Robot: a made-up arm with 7 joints.
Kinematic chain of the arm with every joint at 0, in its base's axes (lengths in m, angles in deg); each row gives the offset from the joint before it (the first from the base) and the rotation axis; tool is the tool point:
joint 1: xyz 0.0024 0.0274 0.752 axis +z
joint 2: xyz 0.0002 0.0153 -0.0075 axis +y
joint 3: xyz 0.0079 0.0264 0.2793 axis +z
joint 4: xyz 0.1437 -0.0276 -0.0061 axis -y
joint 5: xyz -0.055 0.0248 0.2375 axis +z
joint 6: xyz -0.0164 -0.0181 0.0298 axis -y
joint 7: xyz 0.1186 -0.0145 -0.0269 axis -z
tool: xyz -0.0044 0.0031 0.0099
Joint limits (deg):
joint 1: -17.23..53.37
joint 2: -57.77..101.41
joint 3: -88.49..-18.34
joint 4: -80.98..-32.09
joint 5: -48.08..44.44
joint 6: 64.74..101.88
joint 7: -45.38..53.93
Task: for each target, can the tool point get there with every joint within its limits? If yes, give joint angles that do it. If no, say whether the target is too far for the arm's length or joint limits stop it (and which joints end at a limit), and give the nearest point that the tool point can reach.
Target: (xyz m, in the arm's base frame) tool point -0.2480 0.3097 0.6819
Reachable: no: joint limits stop it (at a limit: joint 1, joint 2, joint 3, joint 4, joint 5, joint 6, joint 7) | nearest point -0.5854 -0.0574 1.0299 | short by 0.608 m
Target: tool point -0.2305 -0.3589 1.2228
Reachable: yes | joints -0.63 -34.49 -75.55 -56.74 21.66 93.82 -32.49
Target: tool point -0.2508 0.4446 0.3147
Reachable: no: joint limits stop it (at a limit: joint 1, joint 3, joint 4, joint 5, joint 6) | nearest point 0.2263 0.1510 0.1997 | short by 0.572 m
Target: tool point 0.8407 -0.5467 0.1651
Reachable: no: too far | nearest point 0.5120 -0.2996 0.3962 | short by 0.472 m
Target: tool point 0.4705 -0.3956 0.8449
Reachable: yes | joints -3.75 65.83 -72.85 -56.91 5.69 73.24 -5.82
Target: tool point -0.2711 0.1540 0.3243
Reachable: no: joint limits stop it (at a limit: joint 1, joint 2, joint 3, joint 4, joint 5, joint 6) | nearest point 0.2235 0.1471 0.1979 | short by 0.510 m
